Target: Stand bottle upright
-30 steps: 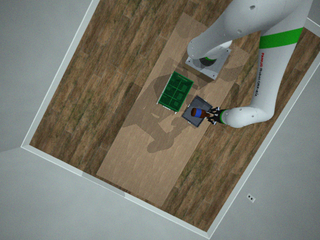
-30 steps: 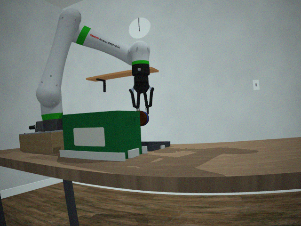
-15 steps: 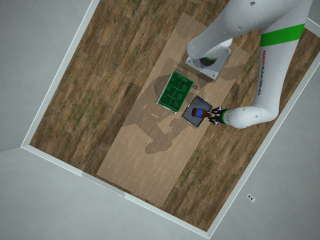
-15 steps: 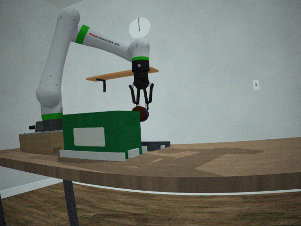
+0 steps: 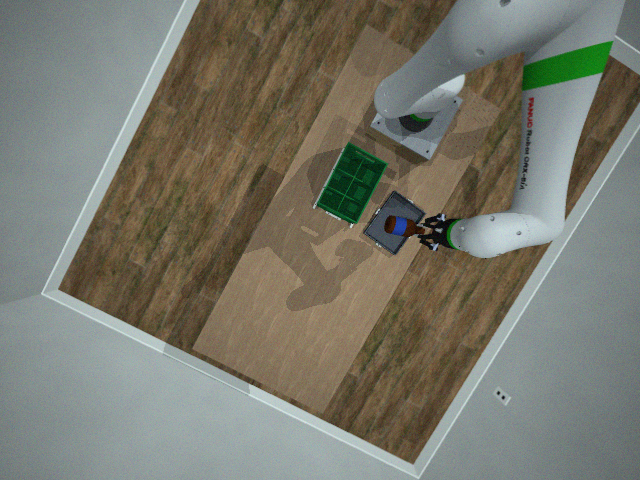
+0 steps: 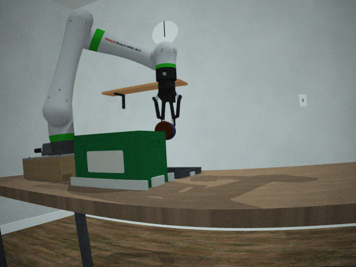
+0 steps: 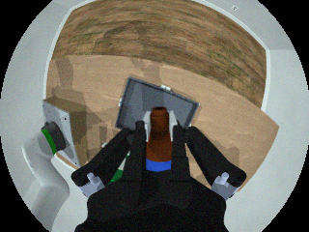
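My gripper is now 50 mm to the left of the bottle, 20 mm above it and 10 mm short of it. Round my hand: green crate 320 mm to the right, 120 mm below, 80 mm behind; tray 190 mm below, 50 mm to the right, 10 mm behind.
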